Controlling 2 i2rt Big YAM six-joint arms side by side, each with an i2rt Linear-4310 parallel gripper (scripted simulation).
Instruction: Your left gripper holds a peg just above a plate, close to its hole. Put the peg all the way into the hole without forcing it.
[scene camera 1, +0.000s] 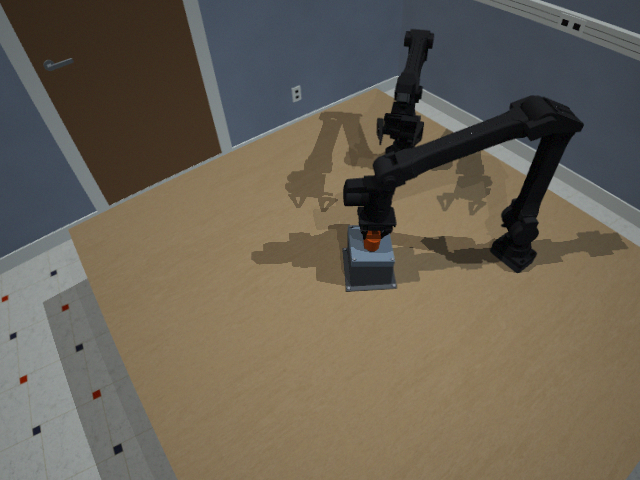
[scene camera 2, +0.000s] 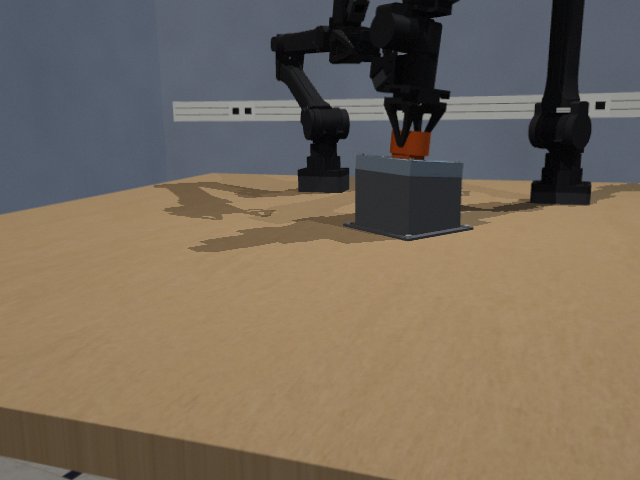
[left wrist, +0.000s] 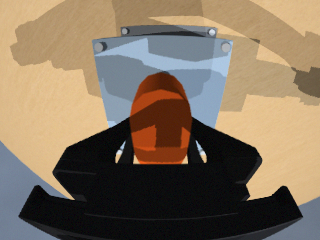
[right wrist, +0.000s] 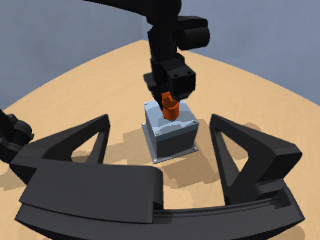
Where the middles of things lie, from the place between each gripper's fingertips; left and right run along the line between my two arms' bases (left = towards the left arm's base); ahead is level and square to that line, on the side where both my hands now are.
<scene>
My left gripper is now 20 mm above the orange peg (scene camera 2: 417, 143). From my left hand the other things lie so: dark box (scene camera 2: 408, 208): 90 mm below; then light blue plate (scene camera 2: 427, 168): 50 mm below.
Now: right hand (scene camera 2: 375, 51) 180 mm short of the orange peg, 140 mm to the right of it and 190 mm above it. Also, from my right hand: dark box (180 mm ahead, 130 mm to the left, 260 mm below); light blue plate (180 mm ahead, 140 mm to the left, 220 mm below).
</scene>
